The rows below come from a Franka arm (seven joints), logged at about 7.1 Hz.
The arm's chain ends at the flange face. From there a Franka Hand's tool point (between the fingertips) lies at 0.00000 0.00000 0.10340 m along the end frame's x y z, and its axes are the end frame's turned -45 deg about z.
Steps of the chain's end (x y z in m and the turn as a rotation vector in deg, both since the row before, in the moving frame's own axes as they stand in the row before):
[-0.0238 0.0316 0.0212 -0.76 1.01 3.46]
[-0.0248 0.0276 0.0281 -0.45 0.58 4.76]
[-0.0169 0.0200 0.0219 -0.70 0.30 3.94]
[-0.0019 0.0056 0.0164 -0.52 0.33 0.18]
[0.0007 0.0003 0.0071 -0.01 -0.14 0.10]
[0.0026 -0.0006 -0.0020 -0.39 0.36 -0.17]
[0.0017 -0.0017 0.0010 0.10 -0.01 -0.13]
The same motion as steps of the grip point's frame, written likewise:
[-0.0389 0.0078 0.0212 -1.25 0.18 3.46]
[-0.0369 0.0033 0.0281 -0.73 0.09 4.76]
[-0.0266 0.0034 0.0219 -0.71 -0.28 3.94]
[-0.0055 0.0037 0.0164 -0.60 -0.13 0.18]
[0.0001 0.0005 0.0071 0.09 -0.11 0.10]
[0.0022 0.0024 -0.0020 -0.53 -0.02 -0.17]
[0.0025 -0.0001 0.0010 0.08 0.06 -0.13]

